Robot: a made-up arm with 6 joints. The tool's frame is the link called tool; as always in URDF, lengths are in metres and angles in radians.
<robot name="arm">
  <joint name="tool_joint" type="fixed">
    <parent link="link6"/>
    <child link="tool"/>
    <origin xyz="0 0 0" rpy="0 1.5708 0"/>
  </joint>
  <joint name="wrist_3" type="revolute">
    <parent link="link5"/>
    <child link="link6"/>
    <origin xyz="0 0 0.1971" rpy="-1.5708 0 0"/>
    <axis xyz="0 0 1"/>
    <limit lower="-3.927" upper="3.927"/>
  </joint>
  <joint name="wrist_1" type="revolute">
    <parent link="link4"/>
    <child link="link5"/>
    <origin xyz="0 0 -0.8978" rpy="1.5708 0 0"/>
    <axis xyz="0 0 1"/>
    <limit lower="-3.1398" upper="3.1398"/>
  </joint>
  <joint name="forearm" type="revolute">
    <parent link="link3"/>
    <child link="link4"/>
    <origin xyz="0 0 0" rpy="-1.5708 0 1.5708"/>
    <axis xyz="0 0 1"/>
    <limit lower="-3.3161" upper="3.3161"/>
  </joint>
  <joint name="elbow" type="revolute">
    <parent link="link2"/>
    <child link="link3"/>
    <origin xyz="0 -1.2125 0" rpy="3.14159 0 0"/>
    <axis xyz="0 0 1"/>
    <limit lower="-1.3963" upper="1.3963"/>
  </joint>
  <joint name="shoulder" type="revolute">
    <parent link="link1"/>
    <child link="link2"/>
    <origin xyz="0 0 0" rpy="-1.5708 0 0"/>
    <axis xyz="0 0 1"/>
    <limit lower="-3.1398" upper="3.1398"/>
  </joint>
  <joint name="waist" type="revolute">
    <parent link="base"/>
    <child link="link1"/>
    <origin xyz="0 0 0.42" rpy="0 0 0"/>
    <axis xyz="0 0 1"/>
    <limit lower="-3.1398" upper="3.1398"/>
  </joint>
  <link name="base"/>
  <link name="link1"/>
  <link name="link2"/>
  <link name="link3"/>
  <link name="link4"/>
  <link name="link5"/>
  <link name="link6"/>
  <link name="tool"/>
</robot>
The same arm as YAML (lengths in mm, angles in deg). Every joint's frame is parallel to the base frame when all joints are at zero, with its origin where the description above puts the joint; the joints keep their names.
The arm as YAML. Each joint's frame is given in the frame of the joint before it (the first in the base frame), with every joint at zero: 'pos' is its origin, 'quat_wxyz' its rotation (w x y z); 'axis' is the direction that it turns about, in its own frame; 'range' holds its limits. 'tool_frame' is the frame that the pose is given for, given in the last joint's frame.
length_unit: mm
angle_unit: deg
joints:
  - joint: waist
    pos: [0.0, 0.0, 420.0]
    quat_wxyz: [1.0, 0.0, 0.0, 0.0]
    axis: [0.0, 0.0, 1.0]
    range: [-179.9, 179.9]
  - joint: shoulder
    pos: [0.0, 0.0, 0.0]
    quat_wxyz: [1.0, 0.0, 0.0, 0.0]
    axis: [0.0, 1.0, 0.0]
    range: [-179.9, 179.9]
  - joint: elbow
    pos: [0.0, 0.0, 1212.5]
    quat_wxyz: [1.0, 0.0, 0.0, 0.0]
    axis: [0.0, -1.0, 0.0]
    range: [-80.0, 80.0]
  - joint: forearm
    pos: [0.0, 0.0, 0.0]
    quat_wxyz: [1.0, 0.0, 0.0, 0.0]
    axis: [-1.0, 0.0, 0.0]
    range: [-190.0, 190.0]
  - joint: wrist_1
    pos: [897.8, 0.0, 0.0]
    quat_wxyz: [1.0, 0.0, 0.0, 0.0]
    axis: [0.0, -1.0, 0.0]
    range: [-179.9, 179.9]
  - joint: wrist_3
    pos: [0.0, -197.1, 0.0]
    quat_wxyz: [1.0, 0.0, 0.0, 0.0]
    axis: [-1.0, 0.0, 0.0]
    range: [-225.0, 225.0]
tool_frame:
  pos: [0.0, 0.0, 0.0]
  quat_wxyz: [1.0, -0.000003, 0.0, -0.000002]

